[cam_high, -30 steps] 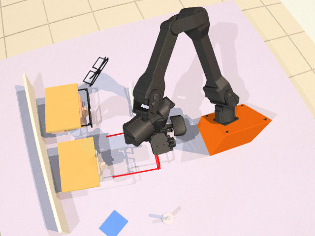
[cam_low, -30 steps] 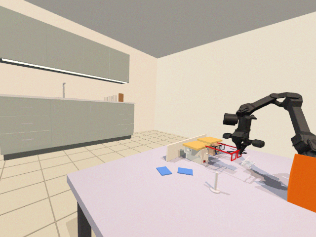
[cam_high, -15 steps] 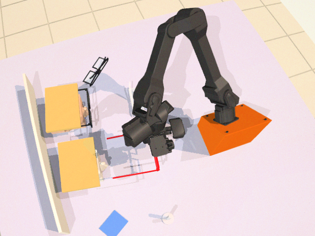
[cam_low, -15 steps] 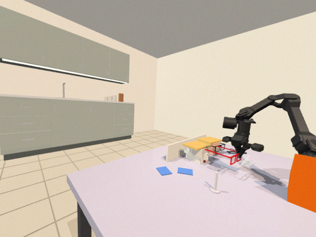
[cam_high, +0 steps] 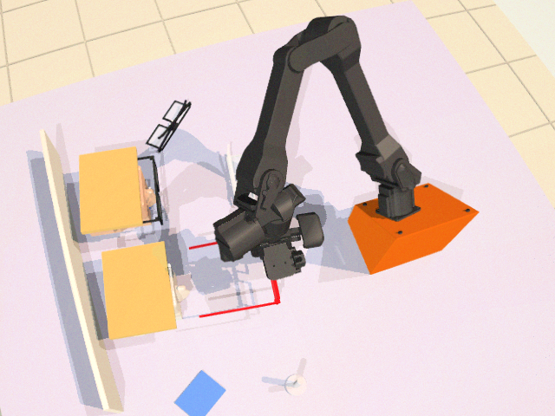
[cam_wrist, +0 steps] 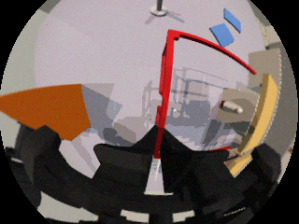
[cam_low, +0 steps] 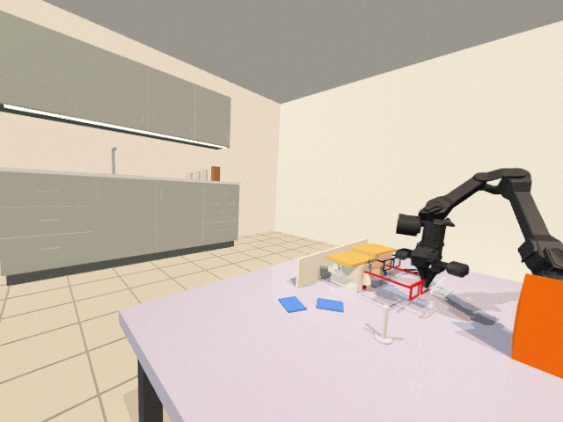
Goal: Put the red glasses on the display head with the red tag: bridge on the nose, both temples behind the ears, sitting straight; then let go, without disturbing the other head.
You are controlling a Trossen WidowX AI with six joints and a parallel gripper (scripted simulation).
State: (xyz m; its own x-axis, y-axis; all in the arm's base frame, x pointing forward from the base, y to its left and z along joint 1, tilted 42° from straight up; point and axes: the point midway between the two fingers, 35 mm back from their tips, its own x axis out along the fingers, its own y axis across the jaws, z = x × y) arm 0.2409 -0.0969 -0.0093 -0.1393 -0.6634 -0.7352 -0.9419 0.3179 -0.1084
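The display head is 22 cm ahead of my gripper tip, 3 cm to the right of it and 2 cm below it. Round my gripper tip: skin-coloured head 19 cm ahead, 25 cm to the right, 2 cm below; cream board 34 cm ahead, 17 cm to the right, 2 cm below; white peg 7 cm ahead, 24 cm to the left, 5 cm below.
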